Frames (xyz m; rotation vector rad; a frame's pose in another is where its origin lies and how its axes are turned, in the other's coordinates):
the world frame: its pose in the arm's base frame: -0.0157 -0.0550 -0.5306 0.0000 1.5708 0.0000
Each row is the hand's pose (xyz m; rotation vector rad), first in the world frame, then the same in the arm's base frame.
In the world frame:
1: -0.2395 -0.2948 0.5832 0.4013 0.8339 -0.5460
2: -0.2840 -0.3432 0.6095 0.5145 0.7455 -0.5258
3: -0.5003 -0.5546 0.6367 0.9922 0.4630 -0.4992
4: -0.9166 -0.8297 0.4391 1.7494 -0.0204 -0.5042
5: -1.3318 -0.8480 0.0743 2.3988 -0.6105 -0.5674
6: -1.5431 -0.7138 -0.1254 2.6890 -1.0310 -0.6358
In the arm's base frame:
1: 0.5675 -0.3498 -0.2911 -0.1277 2.3273 -0.8358
2: 0.5938 -0.3982 -0.2466 -0.0098 2.2267 -0.9051
3: 0.6210 -0.6096 -0.0303 0.4093 1.8396 -1.2383
4: 0.4234 -0.8847 0.3860 0.9485 1.0618 -1.7167
5: 0.0586 -0.9030 0.8012 1.2483 0.1213 -2.0218
6: -0.1411 -0.7688 1.0125 1.2917 -0.4696 -2.0917

